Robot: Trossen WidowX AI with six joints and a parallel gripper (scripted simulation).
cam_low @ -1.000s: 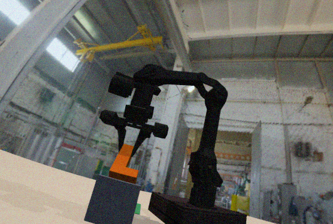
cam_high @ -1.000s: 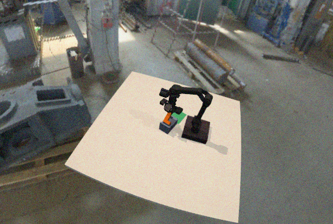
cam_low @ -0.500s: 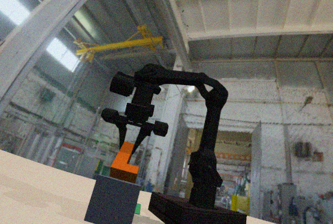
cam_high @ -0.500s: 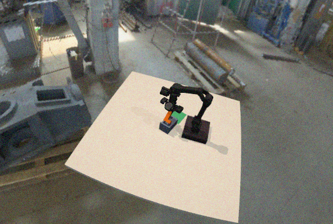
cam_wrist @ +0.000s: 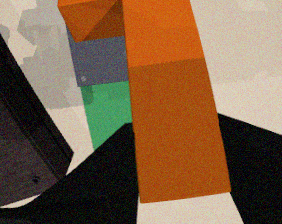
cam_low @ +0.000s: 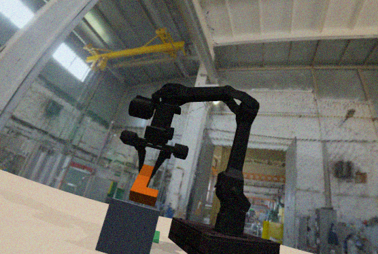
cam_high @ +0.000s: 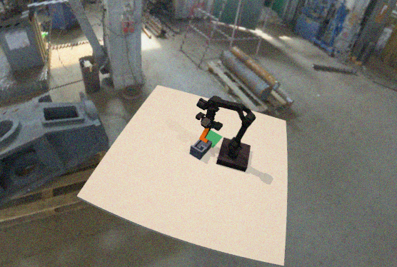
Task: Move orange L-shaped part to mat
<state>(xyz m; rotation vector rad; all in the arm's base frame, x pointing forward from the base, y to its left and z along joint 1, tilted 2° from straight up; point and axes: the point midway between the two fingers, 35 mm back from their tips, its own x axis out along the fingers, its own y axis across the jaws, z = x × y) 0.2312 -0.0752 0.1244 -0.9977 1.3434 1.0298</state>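
Now: the green mat 17 cm below my gripper tip, 8 cm to the right of it and 4 cm behind it. Round my gripper tip: orange L-shaped part 3 cm to the left, 3 cm below, 1 cm behind.
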